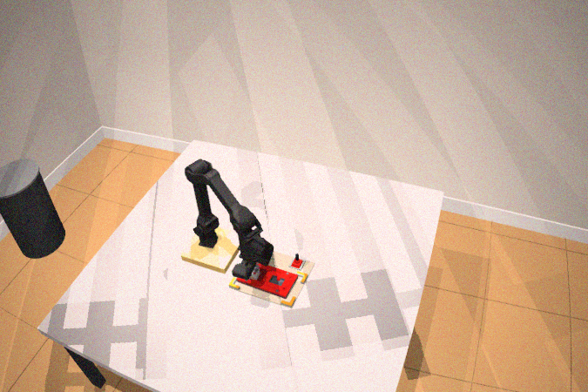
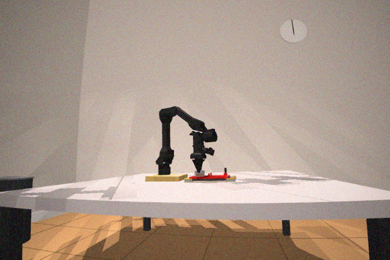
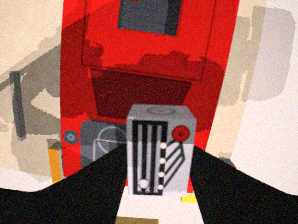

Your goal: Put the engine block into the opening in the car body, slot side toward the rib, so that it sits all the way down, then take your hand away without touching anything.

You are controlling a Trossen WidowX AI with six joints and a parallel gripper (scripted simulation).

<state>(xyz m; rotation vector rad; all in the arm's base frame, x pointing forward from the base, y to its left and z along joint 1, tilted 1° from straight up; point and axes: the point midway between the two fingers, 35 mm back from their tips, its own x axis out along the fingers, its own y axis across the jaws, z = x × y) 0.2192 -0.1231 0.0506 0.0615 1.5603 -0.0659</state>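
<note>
Right now my gripper tip is 140 mm short of the black peg, 100 mm to the right of it and 10 mm above it. The rest, counted from my gripper tip: grey engine block: 10 mm below.
</note>
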